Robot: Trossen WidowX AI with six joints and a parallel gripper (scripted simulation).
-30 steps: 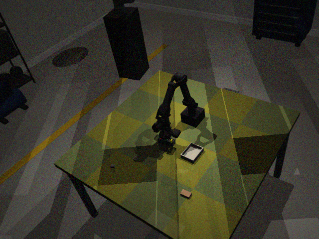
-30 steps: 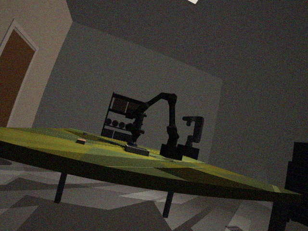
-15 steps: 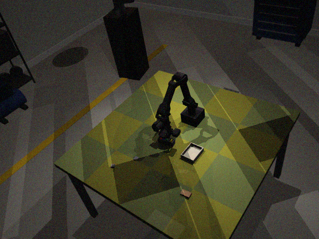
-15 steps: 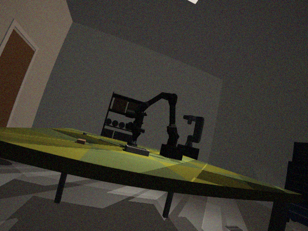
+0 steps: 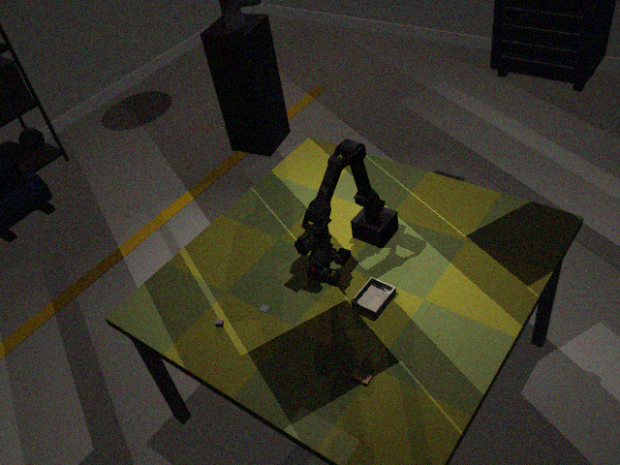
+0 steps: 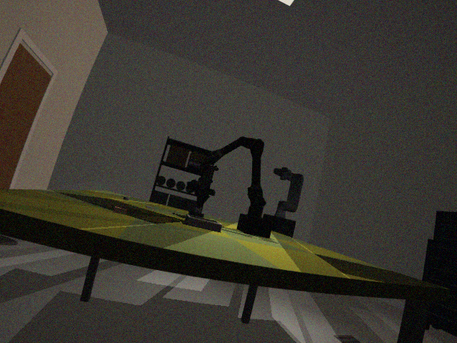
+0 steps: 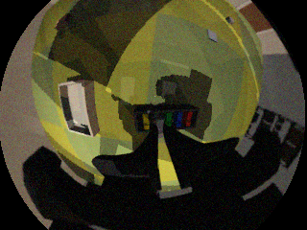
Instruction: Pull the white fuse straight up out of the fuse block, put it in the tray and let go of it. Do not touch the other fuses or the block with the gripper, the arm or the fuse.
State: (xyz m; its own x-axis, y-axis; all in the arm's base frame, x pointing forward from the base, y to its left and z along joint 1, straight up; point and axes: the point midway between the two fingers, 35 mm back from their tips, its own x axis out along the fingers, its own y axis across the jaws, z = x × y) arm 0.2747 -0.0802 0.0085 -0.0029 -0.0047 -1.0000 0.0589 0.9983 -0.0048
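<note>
The grey tray lies 19 cm to the left of my gripper tip, 6 cm below it and 4 cm ahead of it.
</note>
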